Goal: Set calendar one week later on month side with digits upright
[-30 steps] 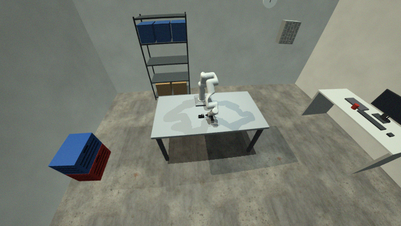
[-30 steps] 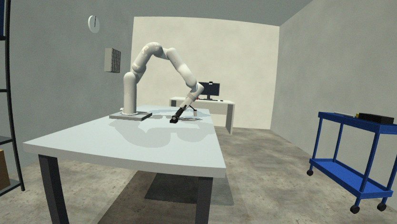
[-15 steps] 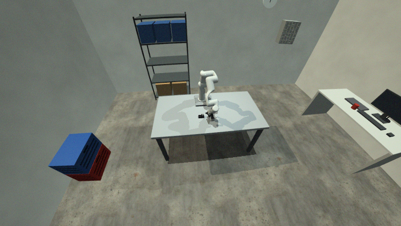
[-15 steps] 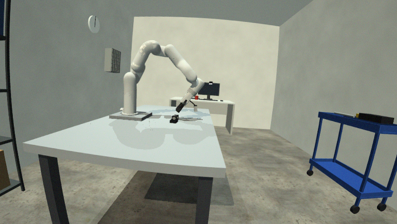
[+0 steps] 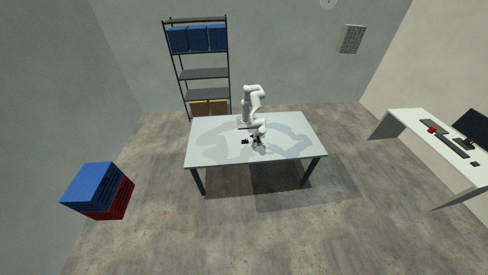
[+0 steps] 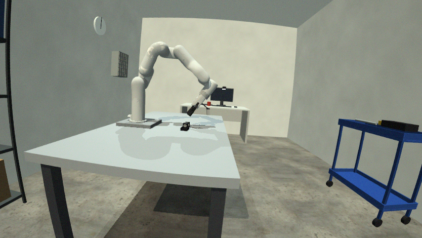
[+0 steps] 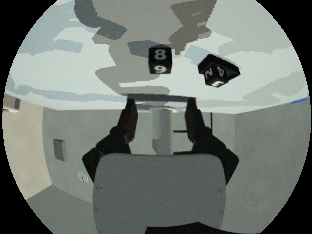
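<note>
Right now my hand is 1 cm past the cube and 8 cm above it.
</note>
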